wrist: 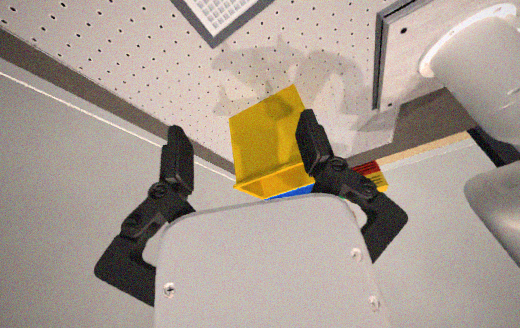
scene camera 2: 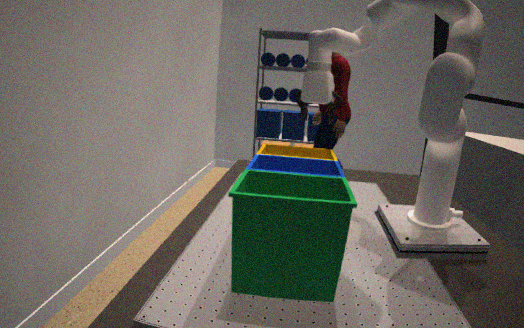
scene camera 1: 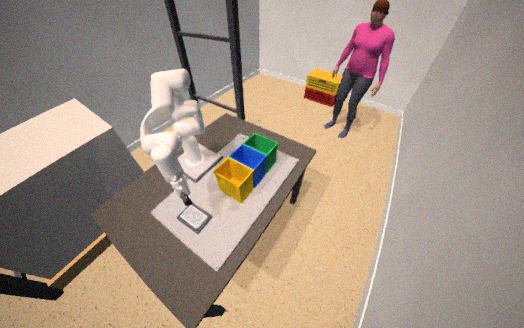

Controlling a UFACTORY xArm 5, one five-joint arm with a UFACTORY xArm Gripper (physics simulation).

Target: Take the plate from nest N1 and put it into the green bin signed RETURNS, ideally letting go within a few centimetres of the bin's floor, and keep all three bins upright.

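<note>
The white gridded plate point(scene camera 1: 195, 216) point(wrist: 222, 11) lies in the dark-rimmed nest point(scene camera 1: 198, 230) point(wrist: 214, 41); no N1 label is readable. My gripper point(scene camera 1: 186, 201) point(scene camera 2: 318, 111) point(wrist: 243, 129) is open and empty, above the mat beside the plate, on the robot base's side in scene camera 1. The wrist view shows the plate partly cut off at the top edge. The green bin point(scene camera 1: 271, 156) point(scene camera 2: 290, 245) stands upright at the far end of the bin row from the plate; its sign does not show. The blue bin point(scene camera 1: 258, 172) point(scene camera 2: 297, 165) point(wrist: 292, 192) and yellow bin point(scene camera 1: 232, 187) point(scene camera 2: 300, 152) point(wrist: 265, 145) also stand upright.
The yellow bin is nearest the plate, with the blue bin in the middle. The robot base point(scene camera 1: 197, 167) point(scene camera 2: 435, 235) stands beside the row. A person in pink point(scene camera 1: 367, 50) stands on the floor; a person in red point(scene camera 2: 341, 85) is behind the arm, near the shelf rack point(scene camera 2: 285, 35).
</note>
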